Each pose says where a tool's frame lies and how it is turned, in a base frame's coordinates. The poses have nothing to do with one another.
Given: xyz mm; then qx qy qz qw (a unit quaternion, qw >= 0).
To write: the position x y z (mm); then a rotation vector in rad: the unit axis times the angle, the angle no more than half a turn. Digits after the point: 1 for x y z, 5 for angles.
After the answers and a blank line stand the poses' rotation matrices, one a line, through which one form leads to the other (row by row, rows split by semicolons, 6 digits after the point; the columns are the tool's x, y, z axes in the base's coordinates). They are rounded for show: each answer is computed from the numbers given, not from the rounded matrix.
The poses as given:
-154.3 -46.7 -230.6 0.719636 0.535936 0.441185 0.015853
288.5 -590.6 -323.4 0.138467 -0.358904 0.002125 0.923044
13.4 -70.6 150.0 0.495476 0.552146 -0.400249 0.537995
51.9 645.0 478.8 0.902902 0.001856 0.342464 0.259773
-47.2 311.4 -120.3 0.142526 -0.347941 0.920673 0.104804
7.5 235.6 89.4 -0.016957 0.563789 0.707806 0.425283
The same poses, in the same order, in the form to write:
-154.3 -46.7 -230.6 2.23827 1.66691 1.37221
288.5 -590.6 -323.4 0.28426 -0.73681 0.00436
13.4 -70.6 150.0 1.17880 1.31362 -0.95224
51.9 645.0 478.8 2.44598 0.00503 0.92774
-47.2 311.4 -120.3 0.42014 -1.02567 2.71399
7.5 235.6 89.4 -0.04240 1.40972 1.76982

0.036256 0.757370 0.651978; 0.785347 -0.425042 0.450078; 0.617994 0.495711 -0.610209
0.742367 -0.103316 -0.661980; -0.095470 0.961645 -0.257148; 0.663157 0.254097 0.704030
0.069871 0.977815 0.197476; 0.116486 0.188608 -0.975119; -0.990732 0.091135 -0.100724
0.765430 -0.174574 0.619388; 0.181278 -0.865029 -0.467828; 0.617459 0.470371 -0.630472
-0.937405 -0.292162 0.189509; 0.093799 -0.735906 -0.670555; 0.335371 -0.610806 0.717247
-0.637694 -0.621156 0.455535; 0.582915 -0.002553 0.812529; -0.503544 0.783683 0.363709

